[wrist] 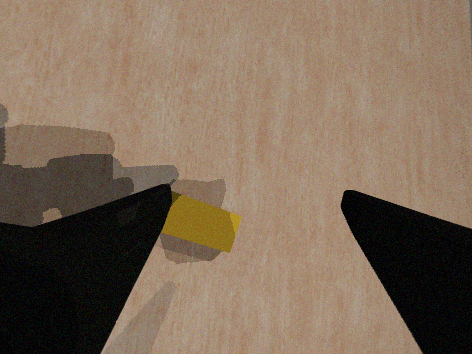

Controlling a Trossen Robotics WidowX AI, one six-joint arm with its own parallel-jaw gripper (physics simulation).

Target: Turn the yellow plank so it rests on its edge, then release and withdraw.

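The yellow plank lies on the wooden table top, a little left of the middle of the wrist view. Its left part is hidden behind the left finger, so its full length does not show. Whether it lies flat or on its edge is hard to tell from this view. My gripper is open and empty, with its two black fingers wide apart. The gripper is above the table, and the visible end of the plank shows between the fingers, close to the left one.
The light wooden table top spreads across the view. Dark shadows of the arm fall on it at the left and around the plank. A thin grey strip shows at the top right corner.
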